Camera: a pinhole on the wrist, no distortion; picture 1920 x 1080 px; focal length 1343.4 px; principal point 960.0 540.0 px. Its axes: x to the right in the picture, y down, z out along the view. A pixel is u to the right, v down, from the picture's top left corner.
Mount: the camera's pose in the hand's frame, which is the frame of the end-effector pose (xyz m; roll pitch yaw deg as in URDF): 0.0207 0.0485 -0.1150 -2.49 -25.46 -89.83
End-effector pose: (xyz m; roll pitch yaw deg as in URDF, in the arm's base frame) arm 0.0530 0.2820 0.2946 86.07 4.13 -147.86
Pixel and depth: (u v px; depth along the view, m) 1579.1 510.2 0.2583
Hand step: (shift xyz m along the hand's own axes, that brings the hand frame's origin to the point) 0.0262 0.0521 0.1694
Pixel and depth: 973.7 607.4 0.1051
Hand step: 0.0304 0.0926 -0.0199
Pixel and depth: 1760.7 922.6 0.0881
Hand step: 0.0496 0.0385 -0.0139
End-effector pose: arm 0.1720 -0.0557 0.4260 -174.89 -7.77 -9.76
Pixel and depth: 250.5 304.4 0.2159
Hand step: -0.0083 0.2448 0.0322
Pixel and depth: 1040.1 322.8 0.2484
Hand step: -0.0089 0.1425 0.1170
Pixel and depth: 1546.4 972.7 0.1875
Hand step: 0.0892 0.0542 0.0869
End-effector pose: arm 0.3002 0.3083 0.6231 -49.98 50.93 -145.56
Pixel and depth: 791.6 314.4 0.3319
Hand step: -0.0211 0.2295 0.1687
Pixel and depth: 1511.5 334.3 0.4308
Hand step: -0.0266 0.0749 0.3522
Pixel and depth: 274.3 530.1 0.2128
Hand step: 0.0278 0.2380 0.0303
